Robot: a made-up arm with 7 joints.
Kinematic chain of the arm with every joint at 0, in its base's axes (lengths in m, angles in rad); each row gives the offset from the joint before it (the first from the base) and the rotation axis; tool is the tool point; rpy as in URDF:
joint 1: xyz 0 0 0.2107 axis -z
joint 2: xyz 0 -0.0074 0.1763 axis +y
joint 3: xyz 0 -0.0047 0.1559 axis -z
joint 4: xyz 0 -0.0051 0.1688 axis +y
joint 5: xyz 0 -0.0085 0.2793 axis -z
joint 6: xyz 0 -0.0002 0.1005 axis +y
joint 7: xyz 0 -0.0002 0.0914 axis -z
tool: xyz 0 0 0 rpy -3.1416 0 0
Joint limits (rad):
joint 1: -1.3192..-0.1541
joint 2: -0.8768..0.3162
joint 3: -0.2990..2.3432
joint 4: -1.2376..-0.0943
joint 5: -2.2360..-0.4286
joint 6: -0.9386..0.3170
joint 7: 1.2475..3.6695
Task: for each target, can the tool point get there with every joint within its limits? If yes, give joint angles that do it. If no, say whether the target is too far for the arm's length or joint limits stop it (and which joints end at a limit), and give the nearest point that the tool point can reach.
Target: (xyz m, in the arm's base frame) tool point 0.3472 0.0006 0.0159
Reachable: no: joint limits stop it (at a limit: joint 1, joint 2, joint 3, joint 4, joint 5, joint 6) | nearest point 0.0354 -0.5931 0.3379 | short by 0.744 m
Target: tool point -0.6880 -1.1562 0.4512
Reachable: no: too far | nearest point -0.3668 -0.6165 0.5335 | short by 0.633 m
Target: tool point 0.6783 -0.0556 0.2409
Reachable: no: joint limits stop it (at a limit: joint 1, joint 2, joint 3, joint 4, joint 6) | nearest point 0.3958 0.3648 0.7283 | short by 0.703 m
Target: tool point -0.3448 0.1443 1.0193
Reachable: yes | joints -0.4108 -0.1375 1.0539 -0.7732 -1.6368 0.0627 2.8891
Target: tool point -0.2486 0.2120 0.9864
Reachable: yes | joints -0.5197 0.1311 1.1773 -0.8441 -0.6063 -0.7928 1.5738
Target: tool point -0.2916 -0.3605 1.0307
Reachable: yes | joints -0.8266 -0.5205 0.0381 -0.1808 -2.0548 -0.0899 2.6498
